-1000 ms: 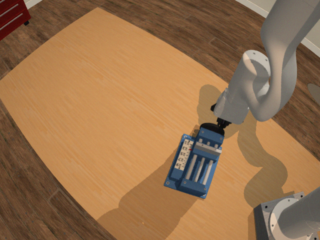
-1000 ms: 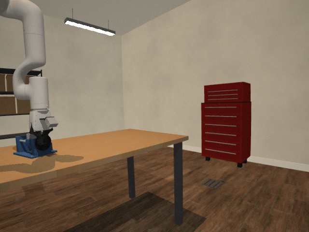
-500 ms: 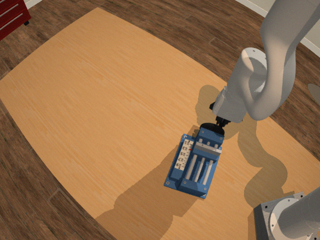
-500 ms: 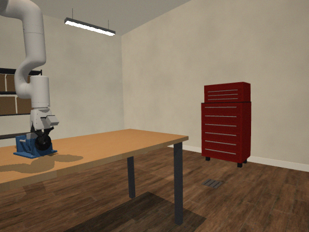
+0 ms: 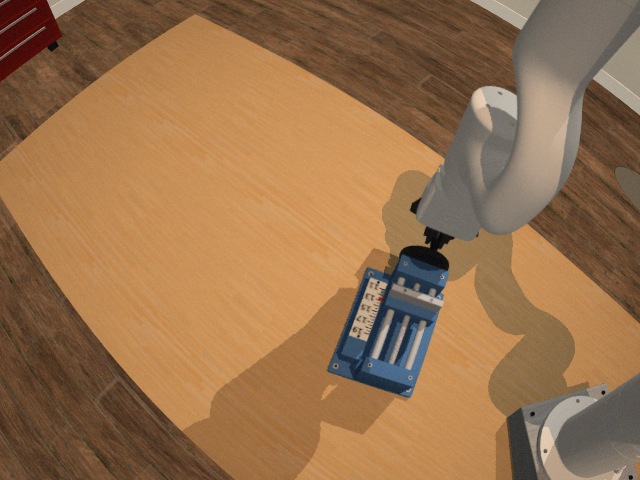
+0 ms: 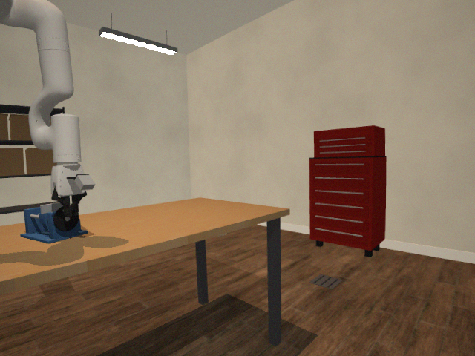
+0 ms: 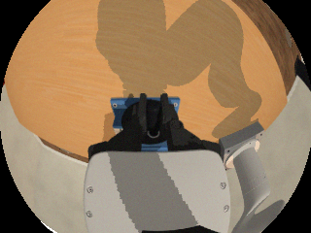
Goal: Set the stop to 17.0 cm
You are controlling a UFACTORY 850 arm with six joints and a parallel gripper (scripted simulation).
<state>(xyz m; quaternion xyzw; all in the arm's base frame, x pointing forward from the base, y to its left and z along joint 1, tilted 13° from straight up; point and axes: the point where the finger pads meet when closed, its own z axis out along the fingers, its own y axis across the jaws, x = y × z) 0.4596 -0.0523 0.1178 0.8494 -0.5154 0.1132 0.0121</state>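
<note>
Right now my hand is 20 mm to the right of the black handwheel, 10 mm past it and 10 mm above it. The rest, counted from my hand: grey stop bar: 120 mm to the left, 40 mm behind, 20 mm below.
</note>
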